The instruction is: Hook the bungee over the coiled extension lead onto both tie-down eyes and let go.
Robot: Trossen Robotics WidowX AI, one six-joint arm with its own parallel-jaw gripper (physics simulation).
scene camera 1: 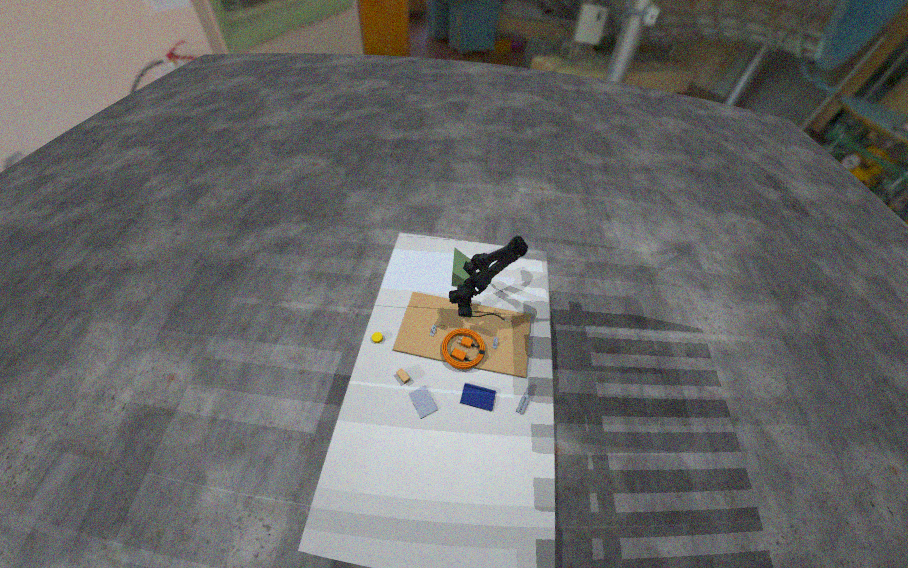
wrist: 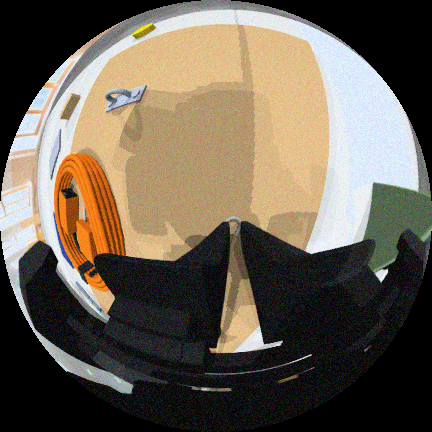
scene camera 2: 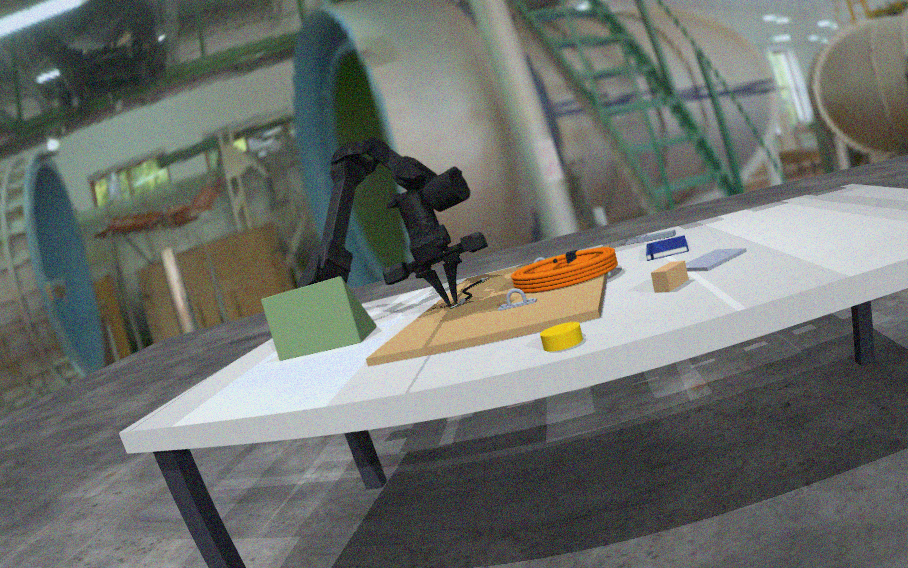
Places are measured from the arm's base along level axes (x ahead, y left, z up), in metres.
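Pixels of known places: gripper, fingertip midpoint: (wrist: 234, 227) (scene camera 2: 453, 304); arm's base, origin of the base link: (scene camera 1: 468, 268) (scene camera 2: 321, 319).
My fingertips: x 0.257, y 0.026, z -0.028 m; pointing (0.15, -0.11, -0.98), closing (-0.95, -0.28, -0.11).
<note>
Ahead of a thing's pixels: the offset from my fingertips to its middle. Level surfaces: height alone.
My gripper (scene camera 1: 464, 314) (scene camera 2: 453, 306) (wrist: 234, 227) is shut on a grey wire hook of the bungee, low over the board @(dz -0.006 m) (scene camera 1: 414, 321) (scene camera 2: 428, 344) (wrist: 200, 60). The bungee @(dx -0.005, dy +0.127, dz -0.003 m) (scene camera 1: 492, 315) (scene camera 2: 468, 293) has a thin black cord trailing across the board; in the wrist view its hook @(dx +0.002, dy +0.006, dz -0.003 m) (wrist: 233, 219) peeks out between the fingertips and the cord is hidden. The orange coiled lead @(dx +0.199, dy +0.064, dz +0.009 m) (scene camera 1: 444, 348) (scene camera 2: 562, 276) (wrist: 107, 215) lies between the tie-down eyes. One eye @(dx +0.143, dy -0.101, dz +0.008 m) (scene camera 1: 433, 330) (scene camera 2: 516, 299) (wrist: 127, 99) stands bare; the other eye @(dx +0.124, dy +0.201, dz +0.008 m) (scene camera 1: 495, 342) is beyond the coil, mostly hidden in scene camera 2.
A green block (scene camera 1: 459, 267) (scene camera 2: 314, 318) (wrist: 395, 220) stands beside the board near the arm. A yellow disc @(dx +0.256, dy -0.343, dz -0.008 m) (scene camera 1: 376, 337) (scene camera 2: 561, 336) (wrist: 144, 31), wooden block @(dx +0.401, dy -0.159, dz -0.003 m) (scene camera 1: 402, 376) (scene camera 2: 669, 276), grey slab @(dx +0.480, dy -0.041, dz -0.015 m) (scene camera 1: 423, 402), blue tray @(dx +0.396, dy +0.180, dz -0.012 m) (scene camera 1: 477, 397) and grey tool @(dx +0.354, dy +0.381, dz -0.012 m) (scene camera 1: 522, 403) lie around the board.
</note>
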